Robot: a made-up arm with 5 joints. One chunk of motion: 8 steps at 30 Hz.
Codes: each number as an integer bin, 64 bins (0 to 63) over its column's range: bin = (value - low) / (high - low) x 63, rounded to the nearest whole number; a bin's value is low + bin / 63 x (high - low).
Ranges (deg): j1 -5..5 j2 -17..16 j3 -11..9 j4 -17..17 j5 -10..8
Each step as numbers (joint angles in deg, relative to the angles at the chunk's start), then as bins.
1 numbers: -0.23 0.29 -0.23 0.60 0.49
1 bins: 30 33 34 33 37
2 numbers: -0.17 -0.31 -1.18 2.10 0.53
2 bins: 30 32 31 35 37
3 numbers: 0.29 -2.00 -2.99 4.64 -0.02
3 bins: 33 29 25 40 35
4 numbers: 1.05 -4.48 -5.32 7.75 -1.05
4 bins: 38 24 18 46 31
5 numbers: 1.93 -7.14 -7.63 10.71 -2.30
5 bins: 44 19 11 51 27
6 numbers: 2.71 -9.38 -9.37 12.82 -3.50
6 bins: 49 15 5 55 23
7 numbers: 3.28 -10.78 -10.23 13.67 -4.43
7 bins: 52 12 2 57 19
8 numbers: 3.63 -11.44 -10.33 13.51 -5.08
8 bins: 54 11 2 57 17
